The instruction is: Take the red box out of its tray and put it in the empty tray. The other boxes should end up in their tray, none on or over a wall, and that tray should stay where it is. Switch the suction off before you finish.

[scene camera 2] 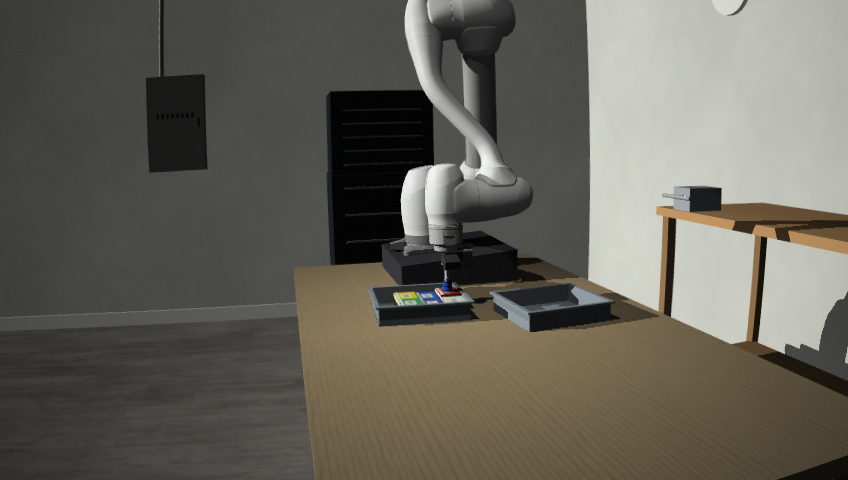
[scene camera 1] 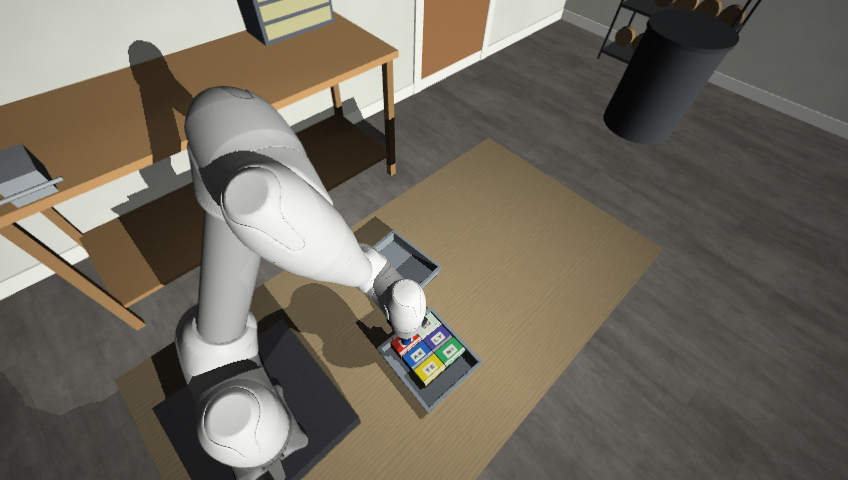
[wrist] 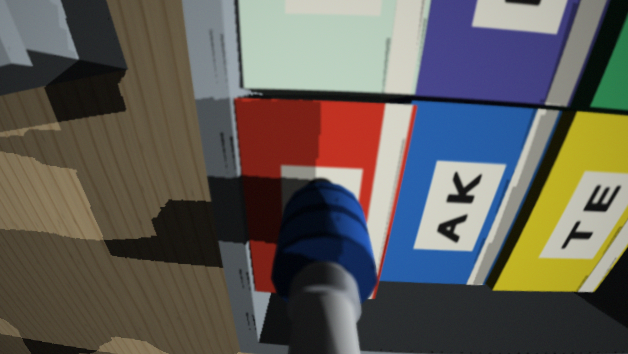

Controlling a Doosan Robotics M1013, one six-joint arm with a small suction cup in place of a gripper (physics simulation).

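Where they show: end effector, tool point: (scene camera 2: 447, 294) (scene camera 1: 406, 342) (wrist: 323, 204); arm's base, origin of the base link: (scene camera 2: 428, 247).
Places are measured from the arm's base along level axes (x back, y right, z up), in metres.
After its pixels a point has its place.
My suction cup (scene camera 1: 406, 340) (scene camera 2: 446, 286) (wrist: 325, 225) is pressed on the red box (scene camera 1: 396, 344) @(y -0.004, x -0.427, z -0.042 m) (scene camera 2: 455, 292) @(y -0.013, x -0.484, z -0.041 m) (wrist: 350, 130) @(y 0.010, x -0.492, z -0.041 m) and holds it slightly above its neighbours, still over its tray (scene camera 1: 437, 392) @(y 0.179, x -0.451, z -0.086 m) (scene camera 2: 422, 316) @(y 0.088, x -0.595, z -0.070 m) (wrist: 210, 75) @(y -0.032, x -0.504, z -0.039 m). The cup hides part of its label. The blue box (scene camera 1: 418, 355) @(y 0.063, x -0.464, z -0.051 m) (wrist: 400, 200) @(y 0.037, x -0.466, z -0.051 m), yellow box (scene camera 1: 429, 369) @(y 0.119, x -0.465, z -0.047 m) (wrist: 525, 265) @(y 0.101, x -0.441, z -0.047 m), purple box (scene camera 1: 438, 337) @(y 0.055, x -0.551, z -0.049 m) (wrist: 480, 65) @(y 0.050, x -0.516, z -0.049 m), green box (scene camera 1: 450, 350) @(y 0.112, x -0.553, z -0.044 m) (wrist: 617, 80) @(y 0.093, x -0.517, z -0.044 m) and mint box (scene camera 1: 429, 322) @(y -0.002, x -0.558, z -0.046 m) (wrist: 315, 55) @(y -0.003, x -0.513, z -0.046 m) lie inside that tray. The empty tray (scene camera 1: 439, 270) @(y -0.139, x -0.705, z -0.040 m) (scene camera 2: 565, 318) @(y -0.246, x -0.698, z -0.067 m) stands beside it, apart.
The wooden table top (scene camera 1: 535, 237) @(y -0.054, x -1.143, z -0.089 m) (scene camera 2: 476, 386) @(y 0.034, x -1.014, z -0.089 m) carries both trays and the black base block (scene camera 1: 315, 392) @(y -0.012, x -0.159, z -0.005 m) (scene camera 2: 410, 267) @(y 0.082, x -0.220, z -0.022 m). A workbench (scene camera 1: 261, 65) (scene camera 2: 767, 214) stands to the side. In scene camera 1, a dark bin (scene camera 1: 672, 77) stands at the upper right.
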